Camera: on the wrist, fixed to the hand. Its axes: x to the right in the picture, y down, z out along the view.
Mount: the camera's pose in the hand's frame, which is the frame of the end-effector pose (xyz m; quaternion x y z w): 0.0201 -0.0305 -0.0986 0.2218 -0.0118 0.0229 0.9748
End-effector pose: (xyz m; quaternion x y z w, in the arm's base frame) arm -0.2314 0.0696 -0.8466 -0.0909 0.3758 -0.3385 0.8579
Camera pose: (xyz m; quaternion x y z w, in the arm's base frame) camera -0.3069 0.0433 -0.9149 0.1063 0.2832 -0.3926 0.8686
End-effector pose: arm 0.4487 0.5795 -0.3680 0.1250 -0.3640 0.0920 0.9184
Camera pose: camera 0.5347 0.5813 -0.4285 0.3183 -0.3481 0.1900 0.8611
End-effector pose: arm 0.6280 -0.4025 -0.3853 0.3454 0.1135 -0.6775 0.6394
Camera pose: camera 0.6321 -0.3548 -0.4789 0.4731 -0.0551 -0.6750 0.5635
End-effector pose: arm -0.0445 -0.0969 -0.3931 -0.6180 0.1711 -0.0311 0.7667
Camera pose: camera -0.0503 -0.2016 -0.3859 -0.4288 0.1650 -0.0434 0.8871
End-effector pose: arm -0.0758 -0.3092 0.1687 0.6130 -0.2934 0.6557 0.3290
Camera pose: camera -0.1125 -0.2114 0.1806 0.6715 -0.1585 0.7045 0.1663
